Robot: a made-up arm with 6 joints.
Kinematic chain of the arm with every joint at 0, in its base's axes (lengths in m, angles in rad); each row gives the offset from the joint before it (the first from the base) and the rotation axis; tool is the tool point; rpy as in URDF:
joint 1: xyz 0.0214 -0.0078 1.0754 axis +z
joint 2: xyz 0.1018 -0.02 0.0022 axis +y
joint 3: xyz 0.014 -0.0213 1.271 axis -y
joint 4: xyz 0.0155 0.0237 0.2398 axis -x
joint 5: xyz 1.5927 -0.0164 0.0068 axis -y
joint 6: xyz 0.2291 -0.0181 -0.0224 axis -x
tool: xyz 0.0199 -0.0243 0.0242 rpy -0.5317 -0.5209 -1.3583
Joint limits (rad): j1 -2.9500..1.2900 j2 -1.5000..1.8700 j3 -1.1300..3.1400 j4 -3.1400..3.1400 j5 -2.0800..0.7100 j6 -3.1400..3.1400
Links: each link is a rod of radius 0.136 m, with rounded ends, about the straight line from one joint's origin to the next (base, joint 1, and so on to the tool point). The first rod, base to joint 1, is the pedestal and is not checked.
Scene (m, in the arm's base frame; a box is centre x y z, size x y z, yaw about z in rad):
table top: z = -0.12
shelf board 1: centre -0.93 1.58 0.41 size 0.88 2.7 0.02 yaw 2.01
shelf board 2: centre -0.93 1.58 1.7 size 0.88 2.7 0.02 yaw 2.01
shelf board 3: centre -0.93 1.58 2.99 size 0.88 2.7 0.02 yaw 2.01
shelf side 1: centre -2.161 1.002 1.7 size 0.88 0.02 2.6 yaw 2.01
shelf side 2: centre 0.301 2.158 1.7 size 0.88 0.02 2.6 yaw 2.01
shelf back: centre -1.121 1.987 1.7 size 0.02 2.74 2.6 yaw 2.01
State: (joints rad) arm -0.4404 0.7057 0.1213 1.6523 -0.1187 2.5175
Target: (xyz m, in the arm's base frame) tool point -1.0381 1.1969 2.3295
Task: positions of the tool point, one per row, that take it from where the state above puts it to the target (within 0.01 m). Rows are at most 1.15 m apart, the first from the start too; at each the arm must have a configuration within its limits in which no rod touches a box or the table.
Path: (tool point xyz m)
1: 2.6116 -1.0403 1.6505
2: 2.7328 -0.8217 2.0905
3: 2.7173 -0.5649 2.5045
4: 2.5736 -0.3054 2.8646
5: 2.3214 -0.0741 3.1500
6: 1.9874 0.1051 3.3463
7: 1.6034 0.2185 3.4440
8: 0.6363 -0.2274 3.7250
9: -0.3734 -0.0703 3.5837
10: -0.9952 0.5319 3.0704
11: -1.0381 1.1969 2.3296

